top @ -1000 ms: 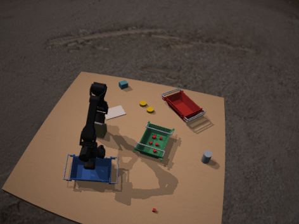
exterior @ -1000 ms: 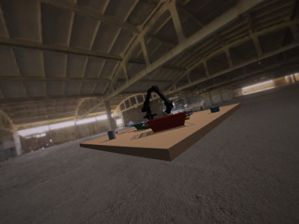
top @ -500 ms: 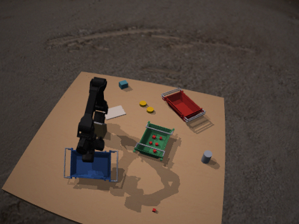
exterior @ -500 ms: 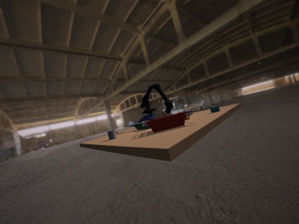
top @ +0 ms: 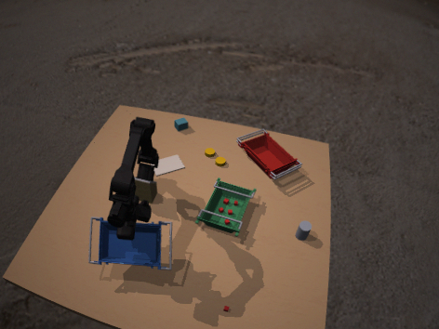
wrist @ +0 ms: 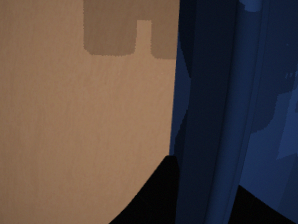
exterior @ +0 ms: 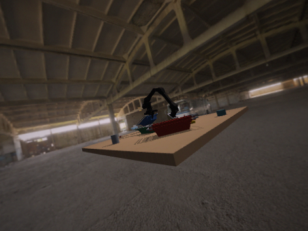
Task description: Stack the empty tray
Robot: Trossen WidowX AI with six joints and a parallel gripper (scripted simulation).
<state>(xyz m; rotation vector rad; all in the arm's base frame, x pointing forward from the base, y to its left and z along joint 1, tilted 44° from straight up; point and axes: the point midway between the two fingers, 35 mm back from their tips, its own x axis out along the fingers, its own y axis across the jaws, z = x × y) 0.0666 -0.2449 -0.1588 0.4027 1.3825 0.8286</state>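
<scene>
My gripper tip is 2 cm short of the blue tray and 7 cm to the left of it. The rest, counted from my gripper tip: grey cylinder (65 cm ahead, 26 cm to the left, 9 cm below); teal block (7 cm behind, 81 cm to the left, 10 cm below); white sheet (4 cm behind, 50 cm to the left, 12 cm below).
</scene>
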